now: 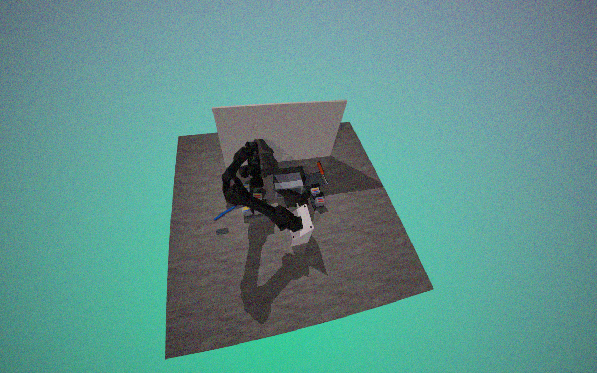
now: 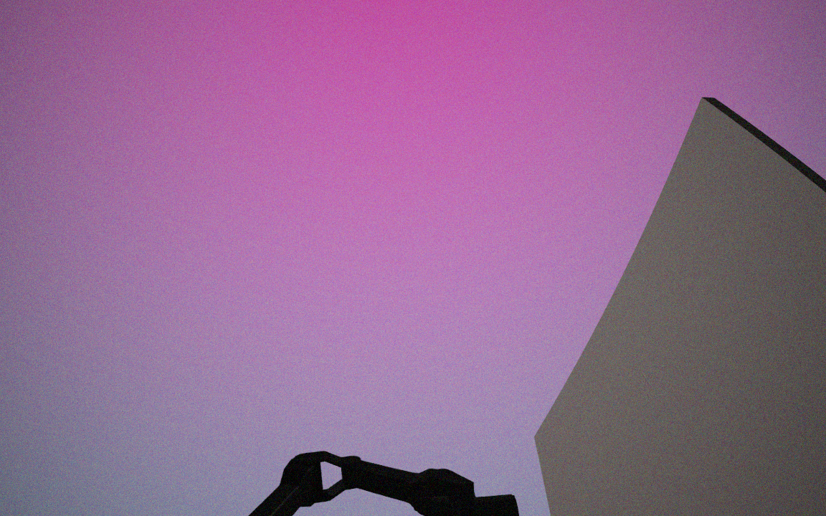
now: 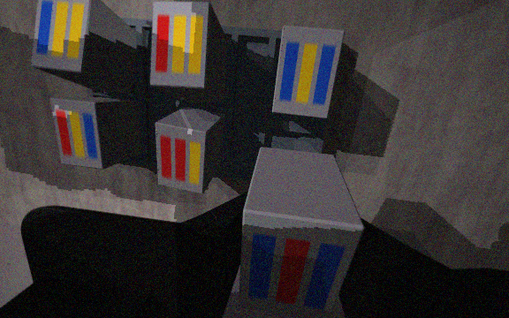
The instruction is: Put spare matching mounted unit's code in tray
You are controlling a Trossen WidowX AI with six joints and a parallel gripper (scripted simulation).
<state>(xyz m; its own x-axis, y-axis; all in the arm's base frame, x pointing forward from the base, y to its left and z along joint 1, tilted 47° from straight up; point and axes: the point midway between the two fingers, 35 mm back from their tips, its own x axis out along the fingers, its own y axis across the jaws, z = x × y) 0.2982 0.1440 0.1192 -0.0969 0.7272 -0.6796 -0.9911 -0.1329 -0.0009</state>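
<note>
Right now my gripper tip is 35 cm to the left of the dark tray, 9 cm above it and 4 cm short of it. Also, from my gripper tip: mounted unit 17 cm to the right, 4 cm below, 1 cm behind; then blue pen 18 cm to the left, 13 cm behind, 9 cm below; then beige wall panel 22 cm ahead, 17 cm to the right, 13 cm above.
</note>
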